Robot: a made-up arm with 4 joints. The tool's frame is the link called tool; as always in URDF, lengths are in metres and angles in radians.
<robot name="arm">
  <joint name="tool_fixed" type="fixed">
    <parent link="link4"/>
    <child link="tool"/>
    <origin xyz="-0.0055 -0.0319 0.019" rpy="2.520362 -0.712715 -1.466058"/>
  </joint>
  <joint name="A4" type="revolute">
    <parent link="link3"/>
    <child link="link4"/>
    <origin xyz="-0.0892 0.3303 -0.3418" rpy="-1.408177 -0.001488 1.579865"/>
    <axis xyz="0 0 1"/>
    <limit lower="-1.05" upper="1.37"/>
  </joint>
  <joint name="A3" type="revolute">
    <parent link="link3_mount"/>
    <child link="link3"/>
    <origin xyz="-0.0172 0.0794 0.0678" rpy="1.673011 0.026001 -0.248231"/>
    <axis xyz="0 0 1"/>
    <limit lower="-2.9" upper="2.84"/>
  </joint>
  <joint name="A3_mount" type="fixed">
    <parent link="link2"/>
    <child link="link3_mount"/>
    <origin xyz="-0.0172 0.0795 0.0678"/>
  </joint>
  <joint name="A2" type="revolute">
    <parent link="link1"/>
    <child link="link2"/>
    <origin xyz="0.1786 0.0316 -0.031" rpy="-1.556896 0 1.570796"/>
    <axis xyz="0 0 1"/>
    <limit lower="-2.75" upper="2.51"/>
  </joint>
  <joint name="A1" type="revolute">
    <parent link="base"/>
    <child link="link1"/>
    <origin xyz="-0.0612 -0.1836 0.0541" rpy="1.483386 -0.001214 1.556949"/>
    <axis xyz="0 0 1"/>
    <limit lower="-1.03" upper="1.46"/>
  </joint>
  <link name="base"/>
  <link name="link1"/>
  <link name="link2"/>
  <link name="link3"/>
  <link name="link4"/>
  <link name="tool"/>
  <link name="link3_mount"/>
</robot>
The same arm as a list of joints. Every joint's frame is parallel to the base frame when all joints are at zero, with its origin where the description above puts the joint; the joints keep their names.
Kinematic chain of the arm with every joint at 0, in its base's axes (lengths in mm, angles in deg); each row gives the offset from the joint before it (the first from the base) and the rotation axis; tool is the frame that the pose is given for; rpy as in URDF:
A1: xyz -61.2 -183.6 54.1 axis 0.996085 -0.0139 0.087299
A2: xyz -31.2 179 29 axis -y
A3: xyz -155.3 -135.6 -48.1 axis 0.981521 0.102002 -0.161903
A4: xyz -315.1 -365.6 -29.6 axis -z
tool: xyz 31.1 8.8 -19 rpy -35.59 40.84 0.02
Joint limits (deg, base to tool): -59.01..83.65 -157.56..143.81 -166.16..162.72 -60.16..78.5

